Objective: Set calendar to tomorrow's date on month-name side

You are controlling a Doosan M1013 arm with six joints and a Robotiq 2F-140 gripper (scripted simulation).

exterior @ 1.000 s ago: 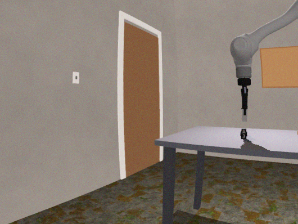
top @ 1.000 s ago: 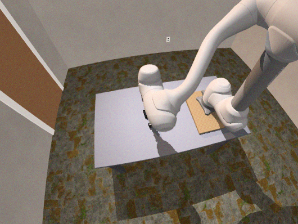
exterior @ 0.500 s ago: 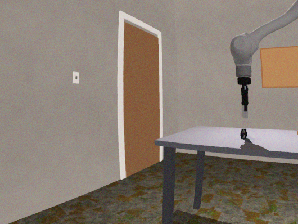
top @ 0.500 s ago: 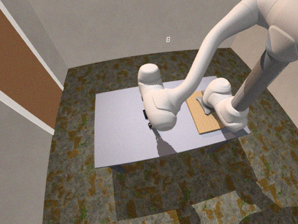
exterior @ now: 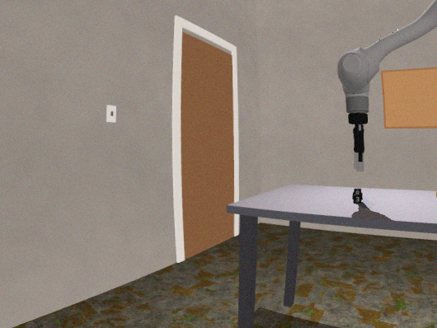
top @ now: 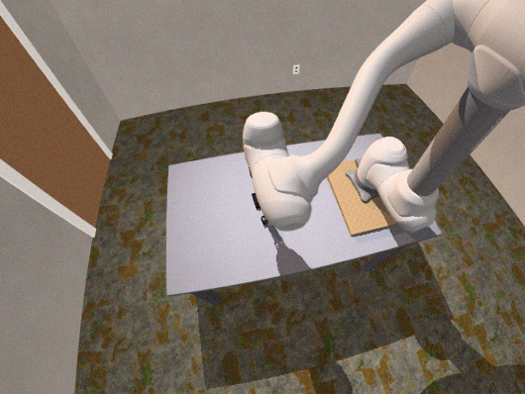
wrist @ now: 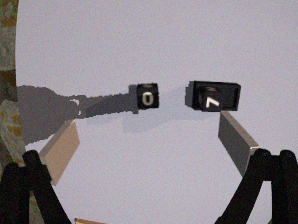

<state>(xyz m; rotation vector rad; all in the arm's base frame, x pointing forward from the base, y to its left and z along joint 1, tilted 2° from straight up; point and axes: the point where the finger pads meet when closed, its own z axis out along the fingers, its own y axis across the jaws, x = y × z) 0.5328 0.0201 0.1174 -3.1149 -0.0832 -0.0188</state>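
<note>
The dark cube is 12 cm below my hand.
</note>
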